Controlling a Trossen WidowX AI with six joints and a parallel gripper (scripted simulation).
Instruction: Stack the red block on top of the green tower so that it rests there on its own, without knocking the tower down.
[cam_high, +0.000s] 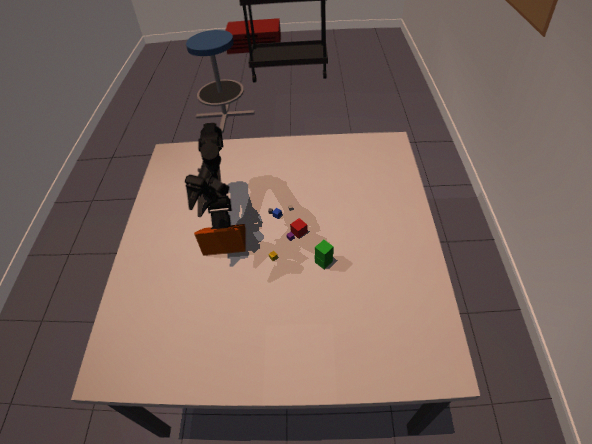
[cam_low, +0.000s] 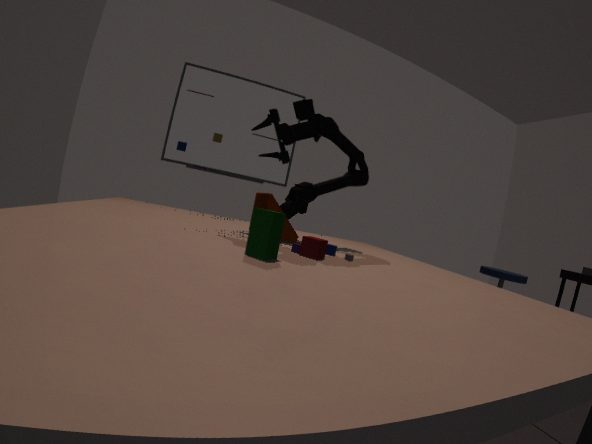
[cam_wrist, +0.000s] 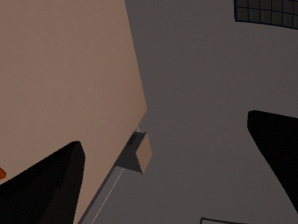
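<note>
The red block is 32 cm ahead of my gripper tip, 28 cm below it and 16 cm to the left of it. The rest, counted from my gripper tip: blue block: 29 cm below, 25 cm to the left, 23 cm ahead; yellow block: 29 cm below, 22 cm ahead, 4 cm to the left; purple block: 29 cm below, 29 cm ahead, 13 cm to the left.
</note>
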